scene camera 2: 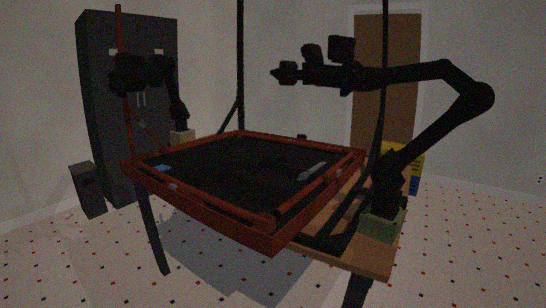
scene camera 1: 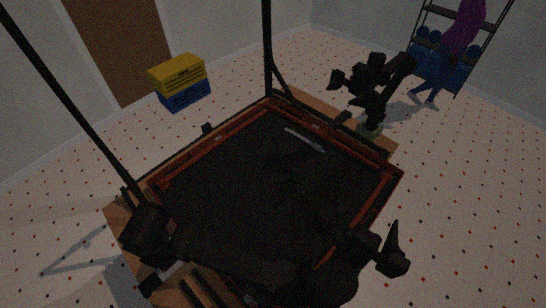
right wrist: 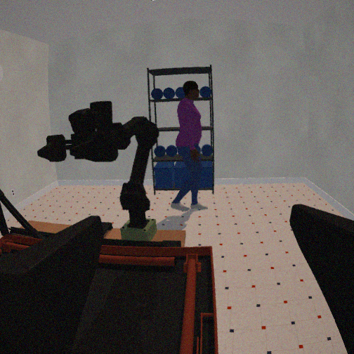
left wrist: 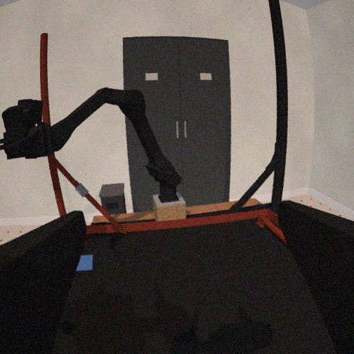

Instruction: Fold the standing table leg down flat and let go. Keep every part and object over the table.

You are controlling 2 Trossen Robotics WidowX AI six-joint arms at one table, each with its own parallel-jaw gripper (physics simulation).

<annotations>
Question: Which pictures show my left gripper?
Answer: Scene camera 2, scene camera 1, the right wrist view and the left wrist view: all of them.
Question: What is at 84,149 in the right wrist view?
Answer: My left gripper.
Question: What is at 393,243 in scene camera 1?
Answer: My right gripper.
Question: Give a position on an upturned table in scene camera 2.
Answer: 267,245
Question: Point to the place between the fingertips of my left gripper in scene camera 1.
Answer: At 337,95
</annotations>
